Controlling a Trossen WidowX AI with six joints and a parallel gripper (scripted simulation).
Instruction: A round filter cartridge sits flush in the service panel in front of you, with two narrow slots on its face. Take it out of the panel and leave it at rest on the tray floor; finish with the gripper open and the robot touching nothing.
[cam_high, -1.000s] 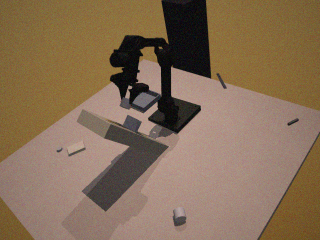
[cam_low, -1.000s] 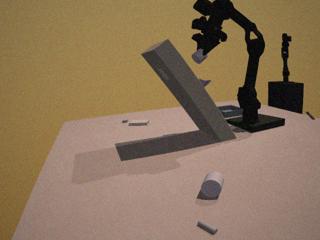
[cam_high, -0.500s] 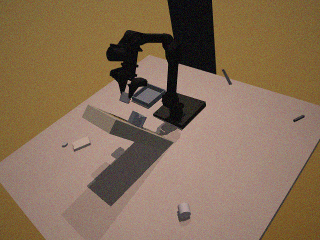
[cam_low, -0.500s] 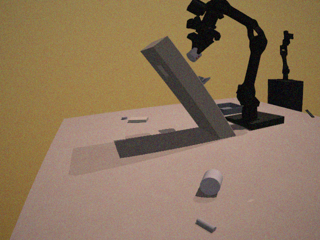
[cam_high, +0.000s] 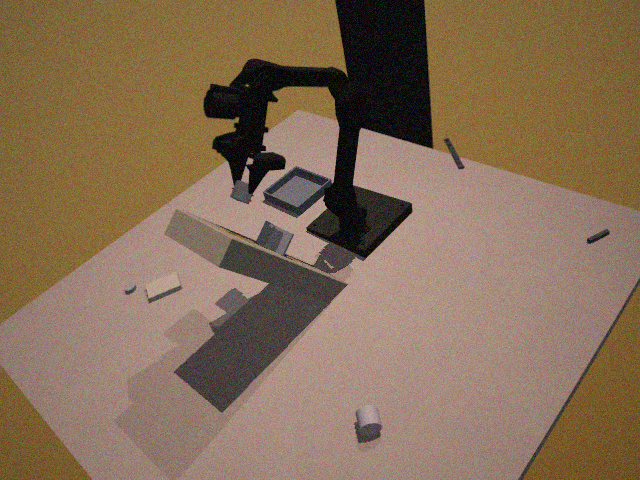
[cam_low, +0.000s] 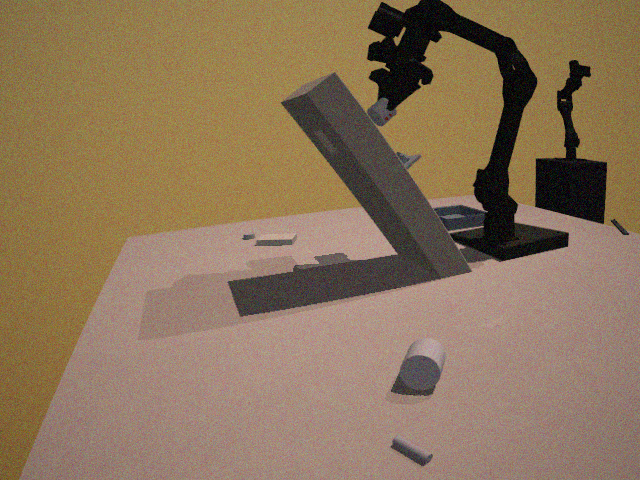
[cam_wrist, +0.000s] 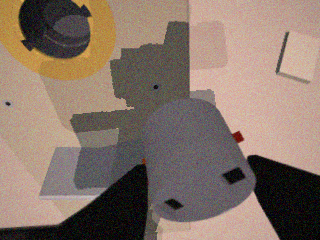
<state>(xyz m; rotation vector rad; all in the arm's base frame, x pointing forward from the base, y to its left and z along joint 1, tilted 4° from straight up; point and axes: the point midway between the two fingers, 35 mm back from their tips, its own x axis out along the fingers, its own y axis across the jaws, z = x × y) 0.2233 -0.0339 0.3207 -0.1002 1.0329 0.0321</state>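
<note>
Right now my gripper tip is 30 cm above the blue-grey square tray, 29 cm past it and 23 cm to the left of it. Also, from my gripper tip: pale block 30 cm below, 24 cm to the right, 21 cm ahead; white round filter cartridge right at my gripper tip; small blue-grey plate 12 cm below, 8 cm to the left, 1 cm ahead.
</note>
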